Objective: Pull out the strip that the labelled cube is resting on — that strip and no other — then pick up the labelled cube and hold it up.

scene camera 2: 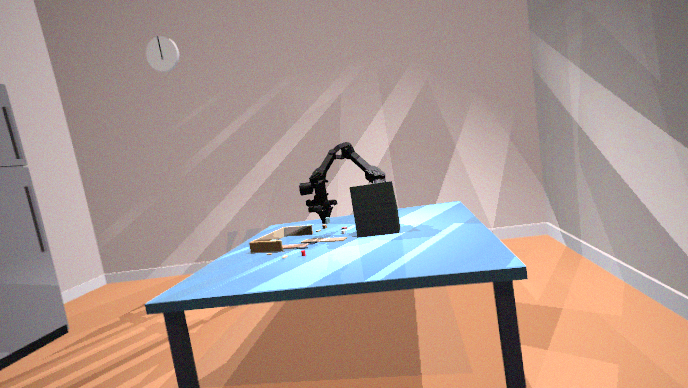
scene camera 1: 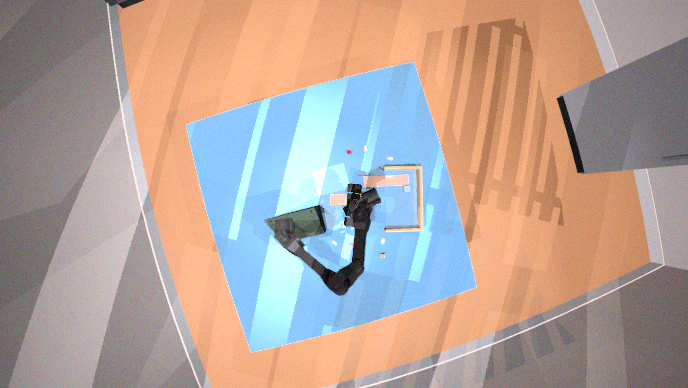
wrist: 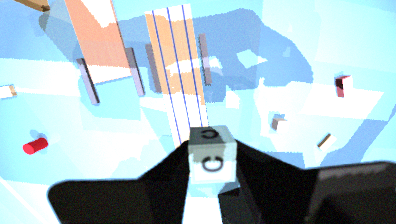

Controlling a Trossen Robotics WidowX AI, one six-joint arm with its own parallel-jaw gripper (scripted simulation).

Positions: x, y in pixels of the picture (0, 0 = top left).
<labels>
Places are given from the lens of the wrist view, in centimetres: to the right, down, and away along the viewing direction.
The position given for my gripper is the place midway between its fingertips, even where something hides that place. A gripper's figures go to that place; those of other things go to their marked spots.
my gripper (wrist: 209, 144): 1, 3, 11
labelled cube (wrist: 212, 150): 1, 2, 8
</labels>
